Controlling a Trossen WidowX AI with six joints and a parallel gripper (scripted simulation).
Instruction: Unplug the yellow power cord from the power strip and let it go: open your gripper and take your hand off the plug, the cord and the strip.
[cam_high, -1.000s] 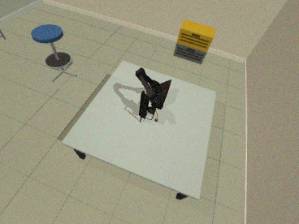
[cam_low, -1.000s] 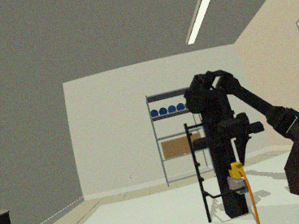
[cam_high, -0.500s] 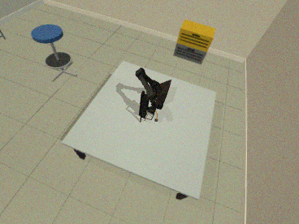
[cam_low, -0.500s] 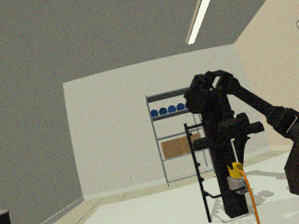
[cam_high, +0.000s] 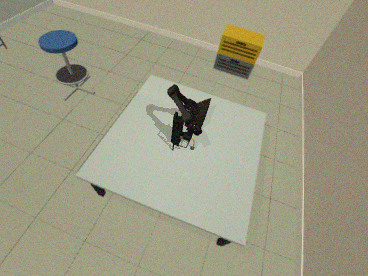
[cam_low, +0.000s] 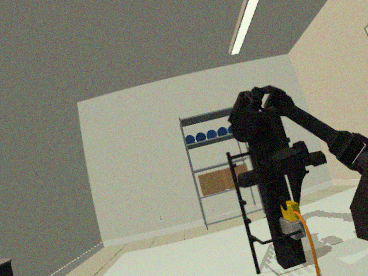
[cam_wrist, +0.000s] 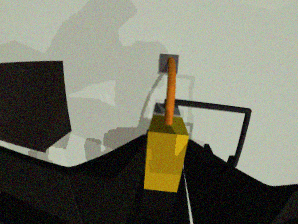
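The yellow plug lies 3 cm to the right of my gripper tip and 1 cm ahead of it.
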